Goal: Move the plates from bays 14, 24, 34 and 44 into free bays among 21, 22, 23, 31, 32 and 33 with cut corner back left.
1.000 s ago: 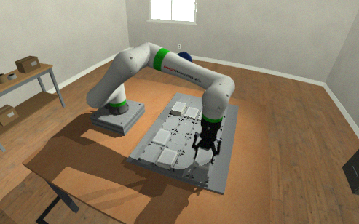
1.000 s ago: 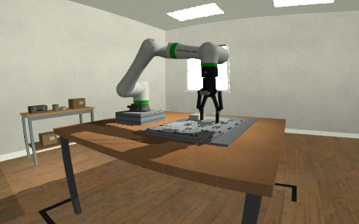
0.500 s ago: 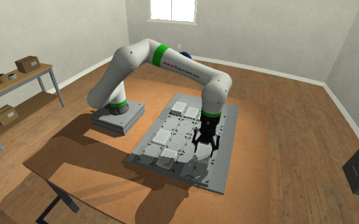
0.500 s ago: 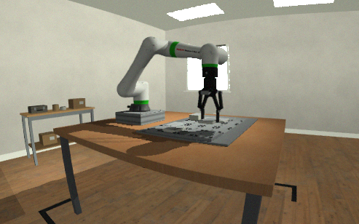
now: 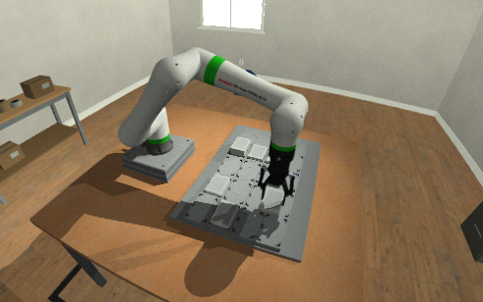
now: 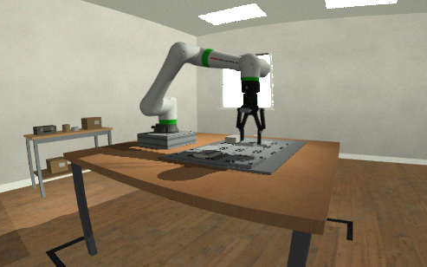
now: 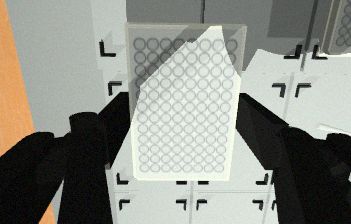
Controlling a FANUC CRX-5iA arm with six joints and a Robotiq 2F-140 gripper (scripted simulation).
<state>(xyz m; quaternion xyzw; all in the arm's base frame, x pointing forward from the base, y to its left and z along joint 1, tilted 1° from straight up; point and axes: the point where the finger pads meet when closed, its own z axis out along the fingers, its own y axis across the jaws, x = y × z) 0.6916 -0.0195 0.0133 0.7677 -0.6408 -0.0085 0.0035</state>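
The bay label 43 lies 2 cm behind my hand, 6 cm to the left of it and 10 cm below it. From my hand the other things lie so: sealed 96-well plate 29 cm behind, 1 cm to the left, 9 cm below; then sealed deep-well block 35 cm behind, 33 cm to the left, 8 cm below.
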